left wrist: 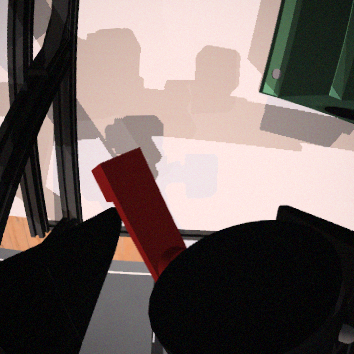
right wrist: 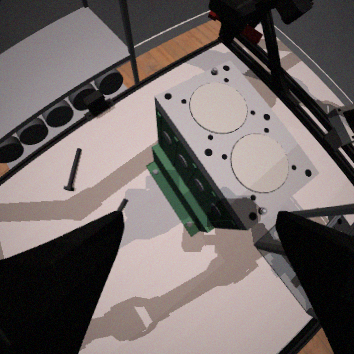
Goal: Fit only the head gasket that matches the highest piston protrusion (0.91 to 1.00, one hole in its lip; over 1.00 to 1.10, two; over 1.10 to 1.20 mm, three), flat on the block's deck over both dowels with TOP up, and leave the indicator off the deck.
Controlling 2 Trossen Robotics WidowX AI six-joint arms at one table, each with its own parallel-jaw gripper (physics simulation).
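Places are measured from the left arm's base along level axes (x left, y up, z ahead), in centimetres.
Pixels of known places: left gripper, fingertip midpoint: [left wrist: 199, 214] [right wrist: 238, 36]; right gripper, fingertip midpoint: [right wrist: 200, 219].
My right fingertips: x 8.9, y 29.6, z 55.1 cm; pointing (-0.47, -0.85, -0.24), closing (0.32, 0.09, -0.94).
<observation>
For each thing: its top centre in the pictures, then the offset to it from my right fingertips. "spot": a spot on its surface instead.
- engine block at its top centre: [right wrist: 241, 130] dx -7.5, dy -10.1, dz -9.7 cm
- indicator at a spot on its surface: [left wrist: 145, 210] [right wrist: 249, 30] spot: dx -30.5, dy -17.7, dz -25.5 cm
- bolt at its top centre: [right wrist: 71, 167] dx -18.8, dy -33.4, dz +18.3 cm
- clear-sided grey object at a spot on its surface: [right wrist: 287, 270] spot: dx +19.4, dy -34.6, dz -21.4 cm
The engine block [left wrist: 287, 65] [right wrist: 195, 137] shows its bare grey deck in the right wrist view, with two pale round pistons [right wrist: 218, 108] [right wrist: 260, 162] and two dowels [right wrist: 214, 71] [right wrist: 263, 210]. In the left wrist view part of its green side shows at the top right. My left gripper [left wrist: 199, 214] is shut on the indicator [left wrist: 145, 210] [right wrist: 252, 34], a red bar with a black round body; it is held off the deck, and the body hides much of the right finger. My right gripper [right wrist: 200, 219] is open and empty, in front of the block. No gasket shows in either view.
A bolt [right wrist: 74, 170] lies left of the block, and the end of another [right wrist: 122, 204] shows by my right gripper's left fingertip. A rack with round black holes [right wrist: 71, 106] is at the left. A clear-sided grey object [right wrist: 287, 270] stands at the lower right. Dark rails [left wrist: 67, 125] flank the mat.
</observation>
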